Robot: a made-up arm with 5 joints.
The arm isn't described. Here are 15 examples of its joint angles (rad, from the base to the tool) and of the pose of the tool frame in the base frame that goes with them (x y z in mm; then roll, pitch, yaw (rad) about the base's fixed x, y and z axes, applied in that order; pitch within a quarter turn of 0, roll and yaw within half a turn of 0).
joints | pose
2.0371 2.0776 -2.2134 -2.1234 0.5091 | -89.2 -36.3 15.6 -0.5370 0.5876 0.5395
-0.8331 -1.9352 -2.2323 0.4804 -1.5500 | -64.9 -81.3 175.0 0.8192 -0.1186 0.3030
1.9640 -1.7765 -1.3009 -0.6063 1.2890 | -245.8 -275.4 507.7 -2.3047 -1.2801 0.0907
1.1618 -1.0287 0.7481 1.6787 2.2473 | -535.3 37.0 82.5 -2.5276 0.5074 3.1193
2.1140 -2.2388 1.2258 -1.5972 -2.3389 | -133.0 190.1 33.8 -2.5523 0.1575 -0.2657
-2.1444 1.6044 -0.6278 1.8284 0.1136 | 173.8 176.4 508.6 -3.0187 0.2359 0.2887
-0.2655 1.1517 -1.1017 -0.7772 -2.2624 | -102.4 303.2 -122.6 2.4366 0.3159 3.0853
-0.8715 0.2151 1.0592 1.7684 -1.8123 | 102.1 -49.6 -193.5 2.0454 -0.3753 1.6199
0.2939 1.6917 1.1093 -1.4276 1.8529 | -512.5 318.6 348.7 -2.9645 -0.1082 2.9820
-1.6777 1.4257 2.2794 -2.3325 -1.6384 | 0.1 123.8 -125.3 0.5621 -1.0134 0.1289
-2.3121 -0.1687 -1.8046 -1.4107 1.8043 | 444.3 335.2 195.8 -2.1666 0.1533 1.4332
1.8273 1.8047 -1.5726 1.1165 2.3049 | 155.1 326.3 24.7 2.9124 1.1593 0.2894
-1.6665 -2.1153 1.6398 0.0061 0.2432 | 70.6 113.0 651.0 2.9828 0.3030 1.5645
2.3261 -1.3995 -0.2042 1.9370 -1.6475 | -104.3 33.2 481.7 -0.5294 0.8906 0.0072
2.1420 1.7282 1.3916 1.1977 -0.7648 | 5.0 307.7 677.5 2.6084 1.0276 -0.7380
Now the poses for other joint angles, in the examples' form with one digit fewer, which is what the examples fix.
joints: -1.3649 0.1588 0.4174 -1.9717 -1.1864
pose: 281 -106 -87 -1.164 -0.110 2.352
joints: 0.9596 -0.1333 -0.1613 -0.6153 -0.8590
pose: -474 16 142 0.685 -0.058 0.325
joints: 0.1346 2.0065 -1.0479 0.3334 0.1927
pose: 239 233 -108 0.953 0.324 -2.045
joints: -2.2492 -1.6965 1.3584 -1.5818 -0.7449
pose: -100 49 510 3.045 0.273 -0.115
